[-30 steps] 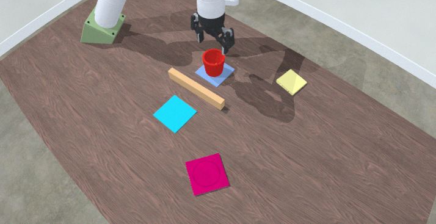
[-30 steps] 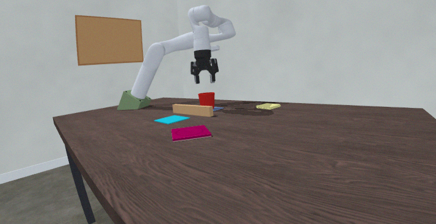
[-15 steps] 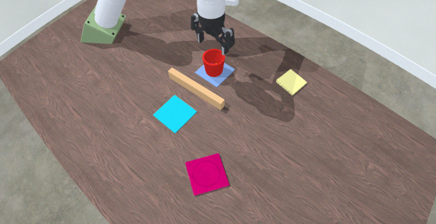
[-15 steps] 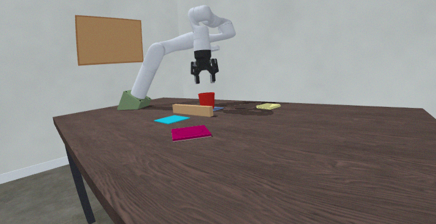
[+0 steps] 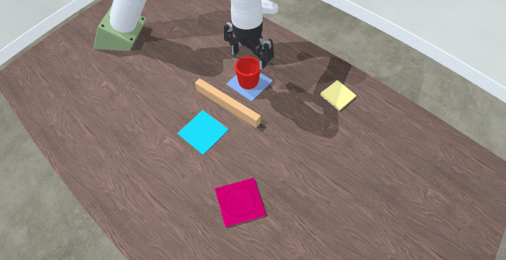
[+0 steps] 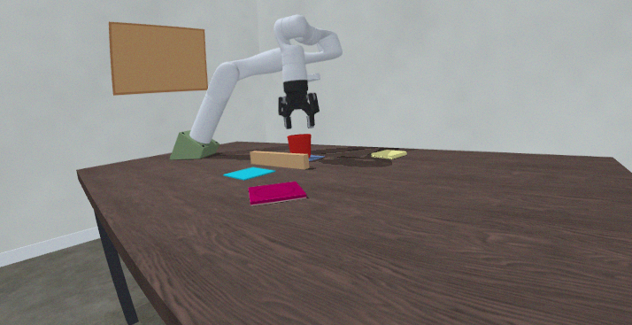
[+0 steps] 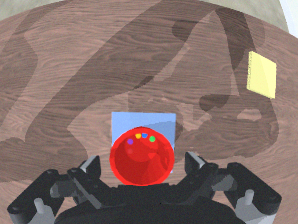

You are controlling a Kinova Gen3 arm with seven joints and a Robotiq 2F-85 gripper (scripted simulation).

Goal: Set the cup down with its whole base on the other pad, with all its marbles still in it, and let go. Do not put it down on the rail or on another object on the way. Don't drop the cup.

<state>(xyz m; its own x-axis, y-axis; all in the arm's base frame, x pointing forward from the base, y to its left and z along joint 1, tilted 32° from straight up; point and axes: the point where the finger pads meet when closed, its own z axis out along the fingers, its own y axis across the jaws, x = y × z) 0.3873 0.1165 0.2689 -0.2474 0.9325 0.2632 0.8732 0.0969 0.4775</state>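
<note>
Now: hand 8 cm above the red cup. From my hand the other things lie so: tan rail: 10 cm to the right, 9 cm below, 3 cm ahead; cyan pad: 21 cm to the right, 11 cm below, 6 cm ahead.
</note>
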